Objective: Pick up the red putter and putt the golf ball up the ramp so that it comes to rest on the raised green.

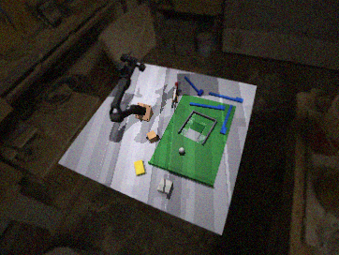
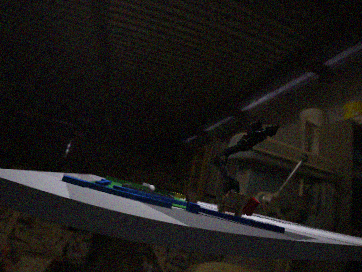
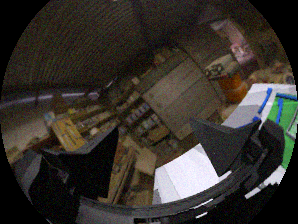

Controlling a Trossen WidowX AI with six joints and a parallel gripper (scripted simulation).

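Now: gripper tip 44 cm above the orange cube, 38 cm to the left of it and 24 cm short of it. Round my gripper tip: white golf ball 49 cm ahead, 45 cm below, 40 cm to the right; putter 41 cm below, 23 cm ahead, 7 cm to the left; green mat 53 cm ahead, 47 cm below, 21 cm to the right.
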